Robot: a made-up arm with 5 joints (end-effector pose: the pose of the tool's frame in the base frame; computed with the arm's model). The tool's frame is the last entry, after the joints. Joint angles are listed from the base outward.
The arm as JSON. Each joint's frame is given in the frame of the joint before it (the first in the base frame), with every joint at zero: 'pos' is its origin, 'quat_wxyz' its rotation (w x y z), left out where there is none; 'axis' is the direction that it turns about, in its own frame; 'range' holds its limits. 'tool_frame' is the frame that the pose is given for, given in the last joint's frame.
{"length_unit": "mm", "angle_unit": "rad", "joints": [
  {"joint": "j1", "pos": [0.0, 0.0, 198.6], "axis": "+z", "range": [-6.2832, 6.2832]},
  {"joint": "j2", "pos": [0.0, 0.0, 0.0], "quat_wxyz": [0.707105, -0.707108, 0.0, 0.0], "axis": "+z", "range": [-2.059, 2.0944]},
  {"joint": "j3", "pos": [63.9, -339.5, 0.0], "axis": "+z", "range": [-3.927, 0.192]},
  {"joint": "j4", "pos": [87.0, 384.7, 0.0], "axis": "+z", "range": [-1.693, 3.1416]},
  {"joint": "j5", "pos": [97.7, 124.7, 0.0], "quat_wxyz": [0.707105, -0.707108, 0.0, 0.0], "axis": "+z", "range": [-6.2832, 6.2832]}
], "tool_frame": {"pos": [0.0, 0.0, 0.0]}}
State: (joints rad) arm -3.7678 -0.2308 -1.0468 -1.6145 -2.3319
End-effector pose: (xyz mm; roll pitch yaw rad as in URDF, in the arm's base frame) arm -254.5 184.1 660.8 0.1824 0.1711 -2.9424
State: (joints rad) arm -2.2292 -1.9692 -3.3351 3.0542 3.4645
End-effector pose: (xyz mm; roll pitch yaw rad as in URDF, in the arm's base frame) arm 350.5 453.0 -6.7 0.3744 0.8298 -1.7398
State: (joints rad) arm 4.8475 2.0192 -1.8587 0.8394 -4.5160
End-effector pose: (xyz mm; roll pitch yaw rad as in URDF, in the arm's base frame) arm 33.7 -248.2 -549.4 2.1506 -0.1649 -3.1136
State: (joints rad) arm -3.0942 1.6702 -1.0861 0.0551 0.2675
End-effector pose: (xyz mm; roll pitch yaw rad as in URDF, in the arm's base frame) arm -195.7 -9.3 -425.9 2.9476 0.6130 2.8599
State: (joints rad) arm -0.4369 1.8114 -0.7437 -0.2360 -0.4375
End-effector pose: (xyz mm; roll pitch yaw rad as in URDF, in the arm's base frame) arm -6.3 2.9 -362.3 -2.7065 0.7335 0.1700
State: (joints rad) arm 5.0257 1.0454 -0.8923 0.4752 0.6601
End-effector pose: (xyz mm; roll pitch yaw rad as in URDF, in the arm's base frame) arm 110.6 -341.4 -238.2 2.7225 0.4828 -2.0222
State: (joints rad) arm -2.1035 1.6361 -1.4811 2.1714 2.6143
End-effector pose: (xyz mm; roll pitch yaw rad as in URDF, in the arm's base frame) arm -103.3 -175.2 -266.4 0.4906 -0.6803 -2.8075
